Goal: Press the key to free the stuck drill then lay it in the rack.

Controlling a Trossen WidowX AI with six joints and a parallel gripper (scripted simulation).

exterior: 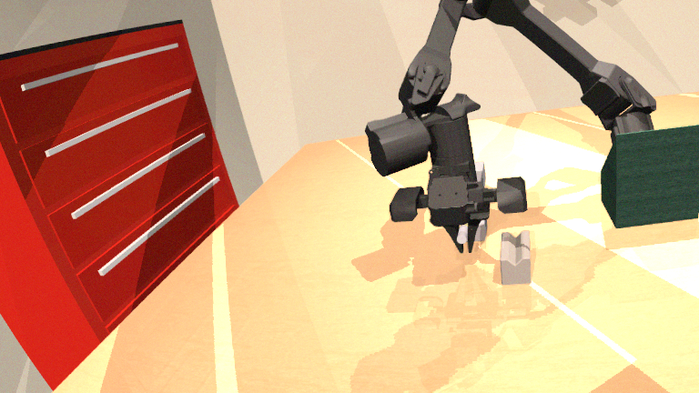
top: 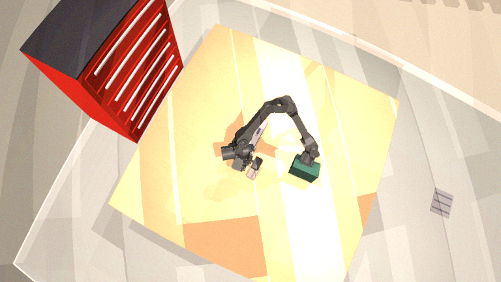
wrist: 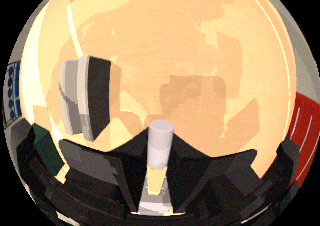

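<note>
My gripper tip is 40 mm to the left of the drill and 30 mm below it. Round my gripper tip: v-grooved rack (70 mm behind, 40 mm to the left); then blue key (20 mm behind, 160 mm to the right, 40 mm above); then pale grey holder block (10 mm behind, 140 mm to the right, 20 mm above).
</note>
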